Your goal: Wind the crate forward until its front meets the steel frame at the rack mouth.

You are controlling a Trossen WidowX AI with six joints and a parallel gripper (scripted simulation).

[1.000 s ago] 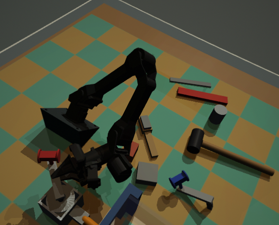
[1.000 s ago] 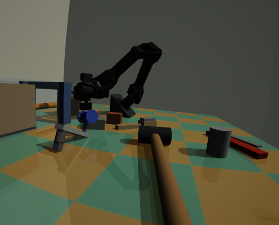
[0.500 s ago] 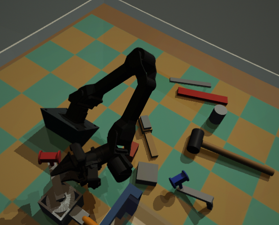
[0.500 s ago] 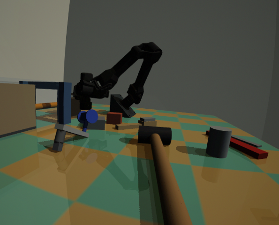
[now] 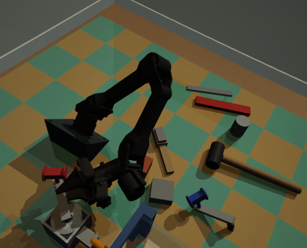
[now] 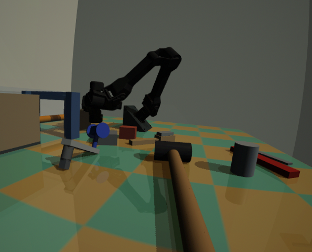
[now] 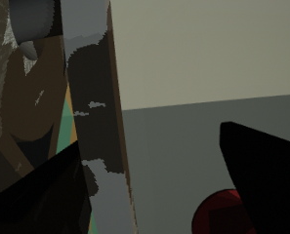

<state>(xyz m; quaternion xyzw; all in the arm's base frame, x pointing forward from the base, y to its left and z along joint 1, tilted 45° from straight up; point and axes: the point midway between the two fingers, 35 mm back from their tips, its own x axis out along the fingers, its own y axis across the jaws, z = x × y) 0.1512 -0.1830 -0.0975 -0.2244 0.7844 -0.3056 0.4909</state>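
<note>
My gripper tip is 1 cm past the red-knobbed winch handle, 1 cm to the right of it and 1 cm above it. The rest, counted from my gripper tip: red cylindrical grip: 4 cm behind, 4 cm to the left, 2 cm above; grey block: 20 cm ahead, 23 cm to the left, 11 cm below; boxy winch: 3 cm ahead, 3 cm to the right, 9 cm below.
</note>
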